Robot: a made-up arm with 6 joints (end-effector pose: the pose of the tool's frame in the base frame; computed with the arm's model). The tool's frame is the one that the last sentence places. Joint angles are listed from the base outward.
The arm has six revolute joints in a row. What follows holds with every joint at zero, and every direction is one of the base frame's. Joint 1 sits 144.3 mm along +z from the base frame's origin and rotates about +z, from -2.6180 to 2.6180 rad. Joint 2 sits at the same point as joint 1 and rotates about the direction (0.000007, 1, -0.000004), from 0.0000 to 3.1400 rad. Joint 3 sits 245.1 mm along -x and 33.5 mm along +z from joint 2 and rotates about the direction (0.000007, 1, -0.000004), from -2.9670 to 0.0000 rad. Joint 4 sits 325.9 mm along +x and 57.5 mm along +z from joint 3 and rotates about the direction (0.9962, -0.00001, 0.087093), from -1.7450 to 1.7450 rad. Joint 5 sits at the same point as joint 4 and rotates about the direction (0.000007, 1, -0.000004), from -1.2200 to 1.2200 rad. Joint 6 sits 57.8 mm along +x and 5.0 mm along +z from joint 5 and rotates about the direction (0.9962, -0.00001, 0.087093), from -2.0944 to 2.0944 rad. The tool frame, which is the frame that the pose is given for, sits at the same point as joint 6; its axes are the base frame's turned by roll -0.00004, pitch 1.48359 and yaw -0.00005 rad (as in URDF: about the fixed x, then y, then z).
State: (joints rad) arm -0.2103 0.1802 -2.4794 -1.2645 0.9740 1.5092
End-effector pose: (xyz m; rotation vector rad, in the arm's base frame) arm -0.5071 0.0614 0.4590 0.7319 -0.6448 0.4021
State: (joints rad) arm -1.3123 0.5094 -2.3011 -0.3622 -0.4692 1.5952
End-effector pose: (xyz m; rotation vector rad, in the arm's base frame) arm -0.0841 0.3545 0.6404 -0.7626 -0.0597 -0.1013
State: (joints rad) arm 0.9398 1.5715 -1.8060 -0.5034 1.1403 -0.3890
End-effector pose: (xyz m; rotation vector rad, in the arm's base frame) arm 0.2417 0.2876 0.4848 -1.4255 1.7648 -0.3590
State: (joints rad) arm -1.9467 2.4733 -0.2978 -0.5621 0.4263 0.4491
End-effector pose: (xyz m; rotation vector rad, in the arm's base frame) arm -0.0234 -0.0245 -0.0667 -1.8372 -1.5040 -0.8092
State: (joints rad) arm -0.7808 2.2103 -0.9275 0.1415 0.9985 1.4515
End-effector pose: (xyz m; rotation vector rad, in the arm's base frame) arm 0.2090 -0.1974 -0.0221 -2.3239 -0.9747 0.1546
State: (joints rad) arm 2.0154 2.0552 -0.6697 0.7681 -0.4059 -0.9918
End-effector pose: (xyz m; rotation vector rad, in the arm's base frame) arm -0.1106 0.2691 -0.0111 -2.2703 1.1568 0.3465
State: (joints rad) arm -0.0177 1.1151 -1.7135 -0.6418 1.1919 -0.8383
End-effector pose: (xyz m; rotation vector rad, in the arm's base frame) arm 0.2024 -0.0359 0.5904 -0.7453 2.0325 -1.2778
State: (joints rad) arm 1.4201 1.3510 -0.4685 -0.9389 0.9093 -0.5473
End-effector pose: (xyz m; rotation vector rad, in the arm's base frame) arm 0.0720 0.2281 0.1313 -2.7009 0.7207 -0.9854
